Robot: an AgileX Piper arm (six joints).
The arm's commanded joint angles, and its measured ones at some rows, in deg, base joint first. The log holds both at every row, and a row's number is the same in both.
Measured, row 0: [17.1 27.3 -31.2 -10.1 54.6 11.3]
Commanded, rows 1 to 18: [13.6 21.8 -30.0 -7.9 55.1 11.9]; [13.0 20.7 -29.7 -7.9 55.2 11.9]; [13.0 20.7 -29.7 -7.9 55.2 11.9]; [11.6 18.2 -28.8 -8.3 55.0 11.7]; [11.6 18.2 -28.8 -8.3 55.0 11.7]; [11.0 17.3 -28.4 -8.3 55.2 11.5]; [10.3 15.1 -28.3 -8.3 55.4 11.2]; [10.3 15.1 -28.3 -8.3 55.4 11.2]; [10.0 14.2 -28.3 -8.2 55.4 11.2]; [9.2 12.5 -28.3 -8.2 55.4 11.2]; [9.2 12.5 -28.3 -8.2 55.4 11.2]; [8.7 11.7 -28.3 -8.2 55.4 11.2]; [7.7 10.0 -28.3 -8.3 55.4 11.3]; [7.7 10.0 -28.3 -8.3 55.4 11.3]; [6.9 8.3 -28.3 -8.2 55.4 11.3]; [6.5 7.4 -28.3 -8.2 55.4 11.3]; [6.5 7.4 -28.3 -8.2 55.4 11.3]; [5.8 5.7 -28.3 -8.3 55.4 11.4]
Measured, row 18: [6.9 7.9 -28.3 -8.3 55.7 11.6]
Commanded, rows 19 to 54: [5.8 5.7 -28.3 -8.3 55.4 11.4]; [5.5 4.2 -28.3 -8.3 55.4 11.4]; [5.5 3.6 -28.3 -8.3 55.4 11.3]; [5.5 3.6 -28.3 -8.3 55.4 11.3]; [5.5 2.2 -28.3 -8.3 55.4 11.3]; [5.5 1.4 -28.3 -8.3 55.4 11.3]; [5.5 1.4 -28.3 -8.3 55.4 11.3]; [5.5 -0.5 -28.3 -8.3 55.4 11.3]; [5.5 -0.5 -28.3 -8.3 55.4 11.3]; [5.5 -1.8 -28.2 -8.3 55.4 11.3]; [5.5 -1.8 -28.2 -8.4 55.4 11.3]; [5.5 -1.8 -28.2 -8.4 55.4 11.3]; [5.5 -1.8 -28.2 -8.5 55.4 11.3]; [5.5 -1.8 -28.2 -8.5 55.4 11.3]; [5.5 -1.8 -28.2 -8.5 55.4 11.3]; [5.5 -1.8 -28.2 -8.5 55.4 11.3]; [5.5 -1.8 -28.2 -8.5 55.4 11.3]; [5.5 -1.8 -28.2 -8.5 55.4 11.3]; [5.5 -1.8 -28.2 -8.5 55.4 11.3]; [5.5 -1.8 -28.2 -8.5 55.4 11.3]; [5.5 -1.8 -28.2 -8.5 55.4 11.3]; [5.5 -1.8 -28.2 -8.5 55.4 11.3]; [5.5 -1.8 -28.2 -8.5 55.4 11.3]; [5.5 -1.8 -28.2 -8.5 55.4 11.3]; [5.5 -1.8 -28.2 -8.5 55.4 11.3]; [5.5 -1.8 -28.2 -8.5 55.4 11.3]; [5.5 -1.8 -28.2 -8.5 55.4 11.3]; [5.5 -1.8 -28.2 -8.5 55.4 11.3]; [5.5 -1.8 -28.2 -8.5 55.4 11.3]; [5.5 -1.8 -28.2 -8.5 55.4 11.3]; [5.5 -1.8 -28.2 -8.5 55.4 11.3]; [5.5 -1.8 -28.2 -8.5 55.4 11.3]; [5.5 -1.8 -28.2 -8.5 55.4 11.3]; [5.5 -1.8 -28.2 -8.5 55.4 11.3]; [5.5 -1.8 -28.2 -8.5 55.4 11.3]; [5.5 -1.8 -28.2 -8.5 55.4 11.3]
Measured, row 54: [5.9 -0.3 -28.3 -8.3 55.7 11.6]
